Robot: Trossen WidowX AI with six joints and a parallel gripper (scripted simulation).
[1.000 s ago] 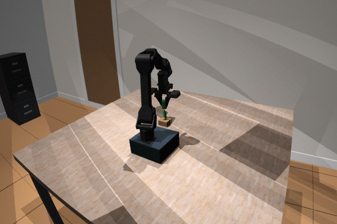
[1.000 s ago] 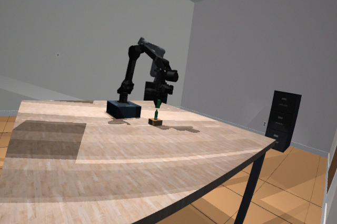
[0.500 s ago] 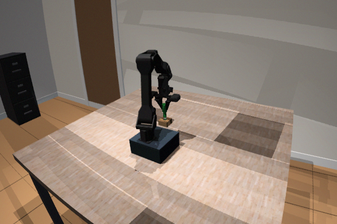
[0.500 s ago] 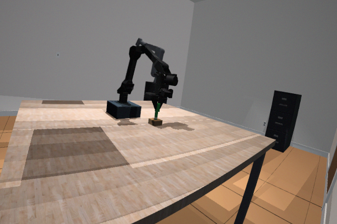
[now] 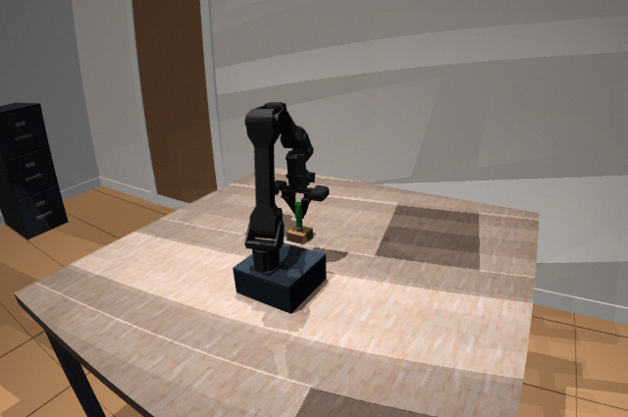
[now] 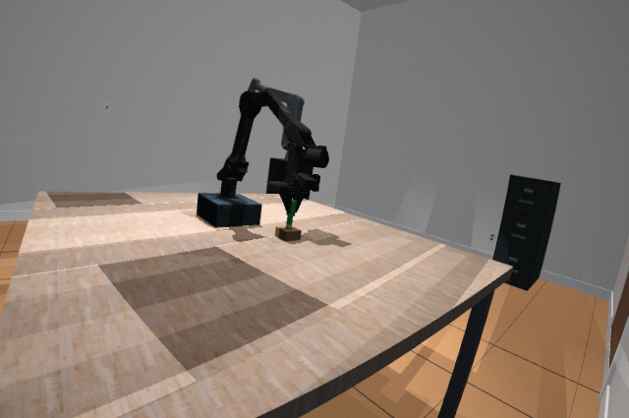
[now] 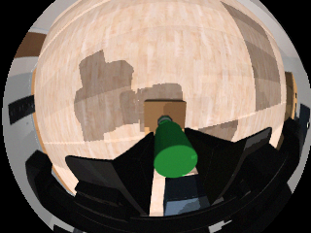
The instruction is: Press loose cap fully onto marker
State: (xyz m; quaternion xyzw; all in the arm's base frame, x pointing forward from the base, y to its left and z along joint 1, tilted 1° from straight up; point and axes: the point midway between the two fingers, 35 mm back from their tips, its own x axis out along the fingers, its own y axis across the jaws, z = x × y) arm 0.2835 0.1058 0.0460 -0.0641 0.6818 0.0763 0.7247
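The holder block lies 70 mm below my gripper tip and 10 mm behind it. From my gripper tip the other things lie so: green cap 20 mm above.
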